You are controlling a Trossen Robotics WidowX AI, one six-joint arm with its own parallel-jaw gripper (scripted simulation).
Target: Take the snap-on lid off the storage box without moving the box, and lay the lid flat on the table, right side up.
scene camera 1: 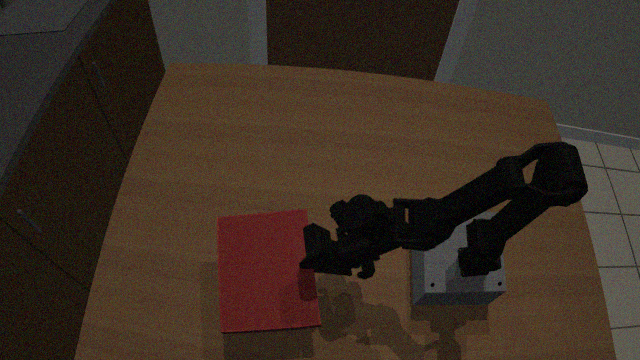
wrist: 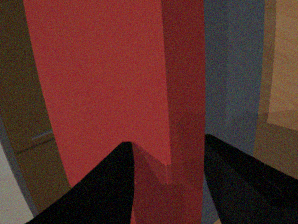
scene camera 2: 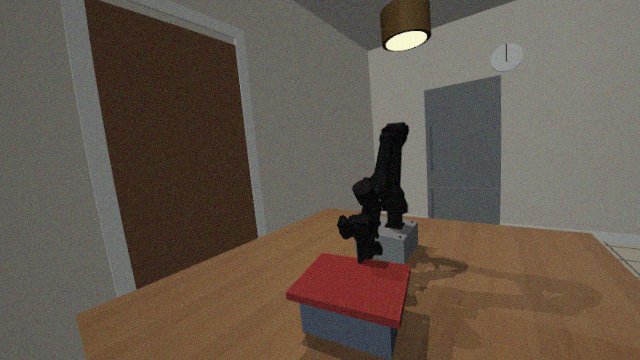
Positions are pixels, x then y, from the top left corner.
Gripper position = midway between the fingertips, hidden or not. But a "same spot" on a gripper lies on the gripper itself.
Scene:
gripper: scene camera 1; wrist 166,147; scene camera 2
red lid: scene camera 1; wrist; scene camera 2 375,291
same spot on red lid: [wrist: 106,78] = [scene camera 1: 292,252]
same spot on gripper: [scene camera 1: 334,266] = [scene camera 2: 369,250]

